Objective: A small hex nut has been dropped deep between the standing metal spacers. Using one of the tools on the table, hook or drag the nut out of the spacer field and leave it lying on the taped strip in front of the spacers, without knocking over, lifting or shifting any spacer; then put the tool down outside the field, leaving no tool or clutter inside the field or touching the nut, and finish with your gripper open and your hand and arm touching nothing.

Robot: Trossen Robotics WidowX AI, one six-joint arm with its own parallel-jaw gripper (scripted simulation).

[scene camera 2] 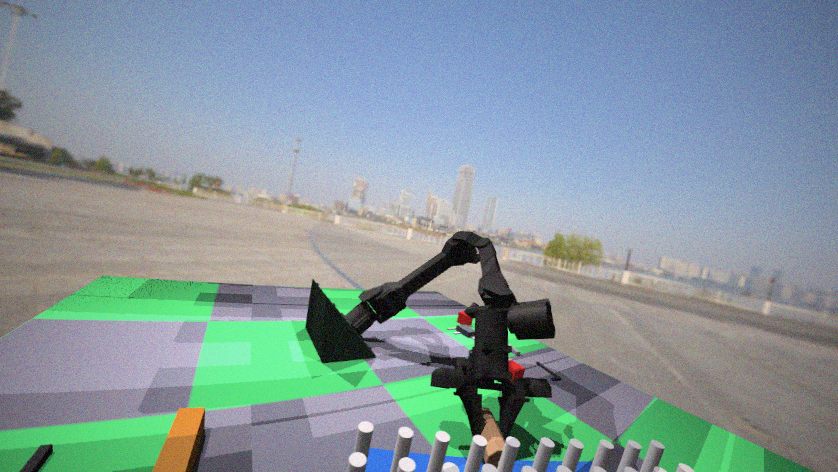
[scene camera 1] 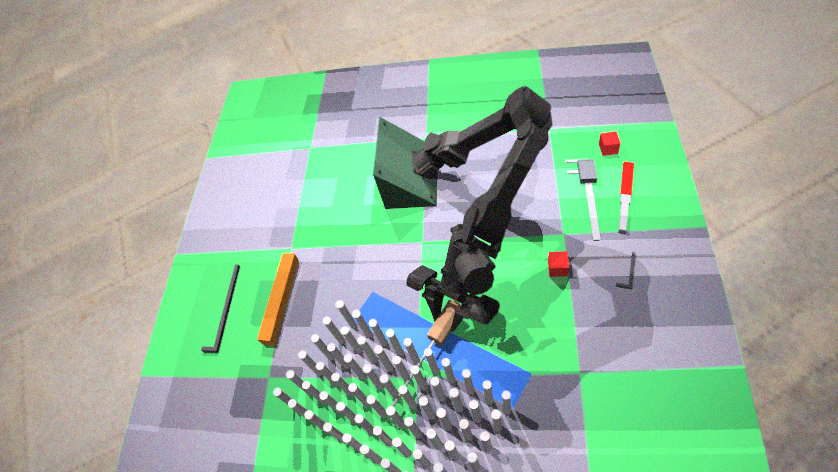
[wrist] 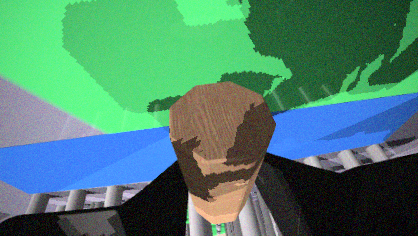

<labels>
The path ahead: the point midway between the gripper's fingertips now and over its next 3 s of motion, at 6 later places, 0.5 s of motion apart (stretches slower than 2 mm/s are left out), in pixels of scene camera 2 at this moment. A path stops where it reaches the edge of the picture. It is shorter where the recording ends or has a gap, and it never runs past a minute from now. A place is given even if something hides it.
My gripper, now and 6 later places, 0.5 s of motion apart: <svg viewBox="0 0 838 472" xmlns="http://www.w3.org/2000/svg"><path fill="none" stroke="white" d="M489 445L487 452L485 452L484 447L482 443L481 438L480 434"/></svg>
</labels>
